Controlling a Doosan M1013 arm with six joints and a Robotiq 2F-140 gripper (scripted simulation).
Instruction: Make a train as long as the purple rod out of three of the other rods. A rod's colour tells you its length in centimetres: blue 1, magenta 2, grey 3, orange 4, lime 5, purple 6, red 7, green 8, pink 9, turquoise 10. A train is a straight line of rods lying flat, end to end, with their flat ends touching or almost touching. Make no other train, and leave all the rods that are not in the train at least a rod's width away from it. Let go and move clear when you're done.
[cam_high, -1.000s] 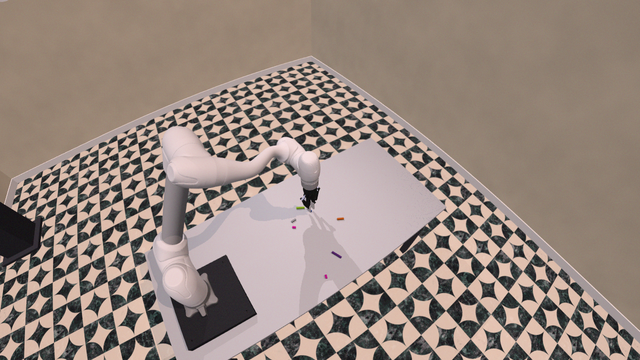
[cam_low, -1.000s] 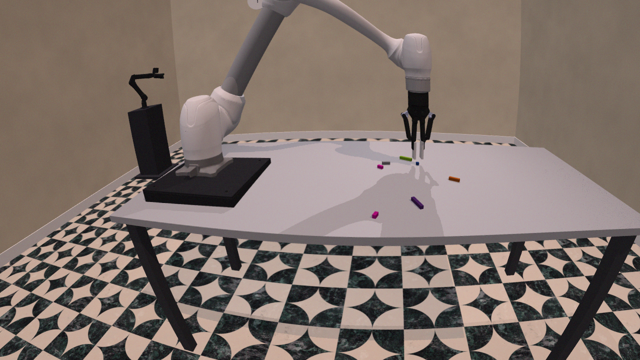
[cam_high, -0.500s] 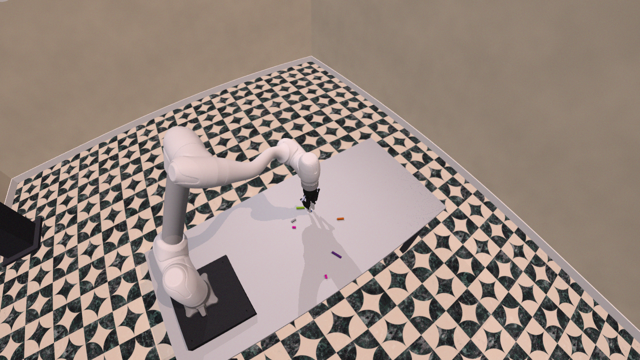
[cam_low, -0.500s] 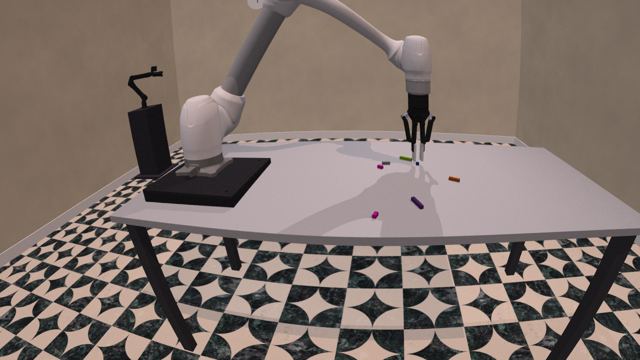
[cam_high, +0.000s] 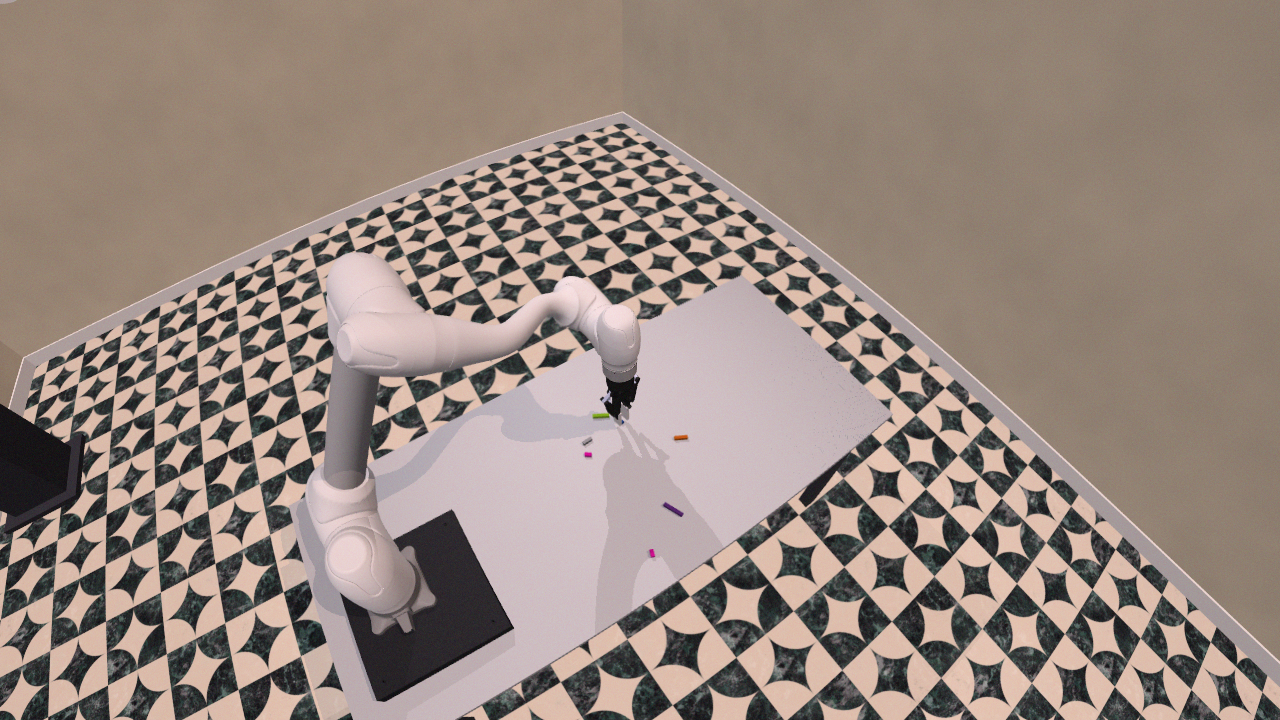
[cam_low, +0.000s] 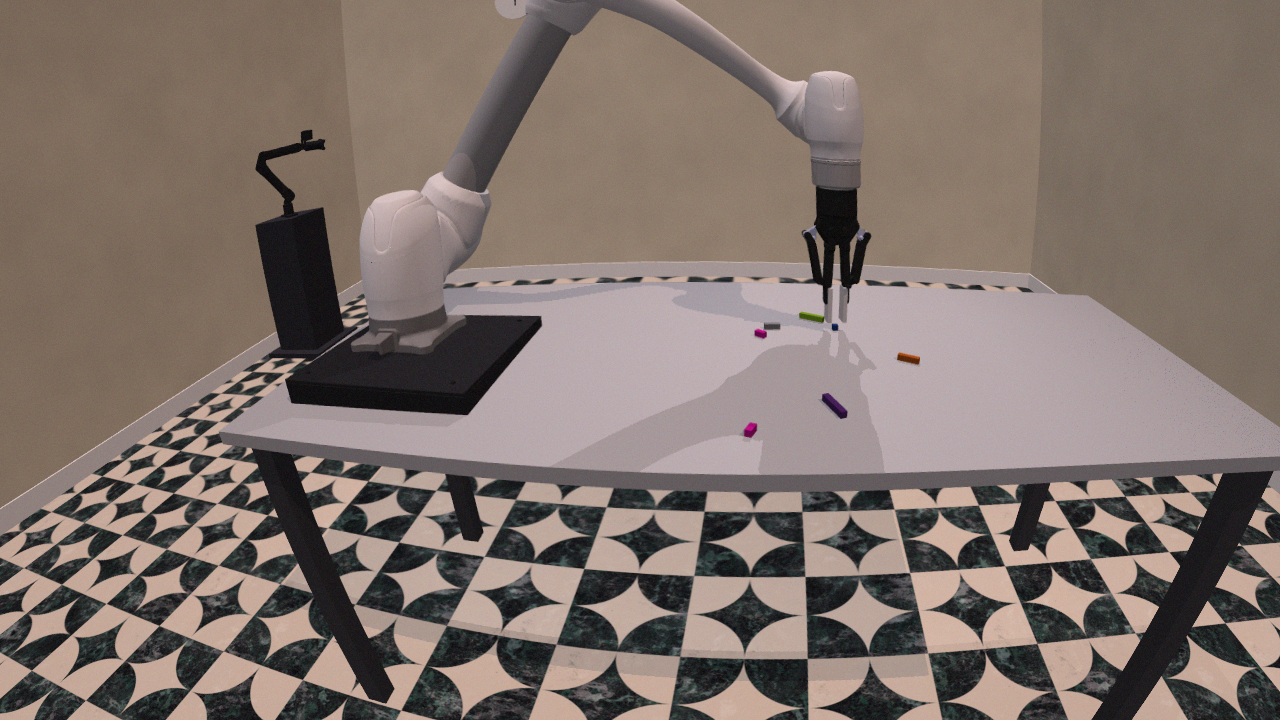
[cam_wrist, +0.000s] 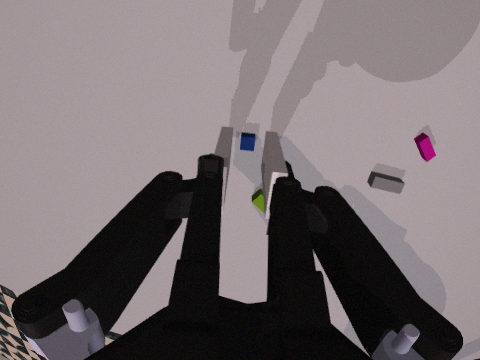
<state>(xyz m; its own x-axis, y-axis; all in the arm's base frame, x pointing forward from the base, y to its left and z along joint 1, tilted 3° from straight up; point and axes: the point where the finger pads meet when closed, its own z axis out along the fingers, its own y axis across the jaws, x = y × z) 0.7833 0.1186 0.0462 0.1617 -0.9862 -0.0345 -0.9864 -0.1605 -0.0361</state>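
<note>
The small blue rod is 50 mm below my hand. Round my hand: grey rod (120 mm behind, 50 mm below); lime rod (50 mm to the left, 50 mm below, 40 mm behind); orange rod (140 mm to the right, 110 mm ahead, 50 mm below).
</note>
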